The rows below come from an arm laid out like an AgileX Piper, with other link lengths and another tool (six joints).
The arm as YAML. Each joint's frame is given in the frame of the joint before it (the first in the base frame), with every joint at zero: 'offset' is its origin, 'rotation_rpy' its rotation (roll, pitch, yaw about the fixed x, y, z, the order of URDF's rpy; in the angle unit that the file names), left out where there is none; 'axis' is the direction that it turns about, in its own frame. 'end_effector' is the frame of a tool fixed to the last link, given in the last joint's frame.
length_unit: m
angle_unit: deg
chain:
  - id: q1
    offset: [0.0, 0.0, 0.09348]
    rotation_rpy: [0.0, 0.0, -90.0]
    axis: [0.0, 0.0, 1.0]
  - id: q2
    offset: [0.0, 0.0, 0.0]
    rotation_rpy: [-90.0, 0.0, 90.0]
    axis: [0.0, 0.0, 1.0]
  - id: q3
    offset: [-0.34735, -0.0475, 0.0]
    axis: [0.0, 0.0, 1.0]
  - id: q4
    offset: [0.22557, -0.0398, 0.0]
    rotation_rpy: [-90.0, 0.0, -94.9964]
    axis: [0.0, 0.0, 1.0]
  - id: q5
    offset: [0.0, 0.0, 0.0]
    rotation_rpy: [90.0, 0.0, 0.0]
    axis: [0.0, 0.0, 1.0]
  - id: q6
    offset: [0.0, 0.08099, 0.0]
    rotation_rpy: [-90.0, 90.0, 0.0]
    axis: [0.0, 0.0, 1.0]
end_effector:
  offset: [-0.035, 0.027, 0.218]
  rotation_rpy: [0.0, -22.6, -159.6]
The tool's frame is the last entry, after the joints.
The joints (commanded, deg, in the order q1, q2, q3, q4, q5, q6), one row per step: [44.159 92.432 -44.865 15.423 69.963 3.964]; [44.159 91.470 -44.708 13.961 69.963 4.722]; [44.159 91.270 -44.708 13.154 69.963 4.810]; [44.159 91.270 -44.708 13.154 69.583 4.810]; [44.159 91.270 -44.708 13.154 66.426 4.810]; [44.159 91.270 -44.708 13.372 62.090 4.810]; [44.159 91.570 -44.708 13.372 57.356 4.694]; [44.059 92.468 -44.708 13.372 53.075 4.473]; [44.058 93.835 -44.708 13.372 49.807 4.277]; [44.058 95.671 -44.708 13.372 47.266 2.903]
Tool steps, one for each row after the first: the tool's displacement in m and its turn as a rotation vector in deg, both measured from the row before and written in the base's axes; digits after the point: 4 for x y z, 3 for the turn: [0.0034 -0.0059 -0.0004 -0.536 -1.391 0.297]; [0.0021 -0.0033 -0.0007 -0.329 -0.571 0.456]; [0.0014 0.0012 -0.0009 0.217 -0.305 -0.065]; [0.0115 0.0096 -0.0069 1.800 -2.538 -0.538]; [0.0159 0.0143 -0.0078 2.584 -3.374 -0.889]; [0.0184 0.0143 -0.0079 2.508 -3.598 -0.706]; [0.0168 0.0121 -0.0079 1.843 -2.822 -0.617]; [0.0121 0.0085 -0.0080 0.921 -1.680 -0.357]; [0.0081 0.0047 -0.0091 0.357 -0.871 0.936]
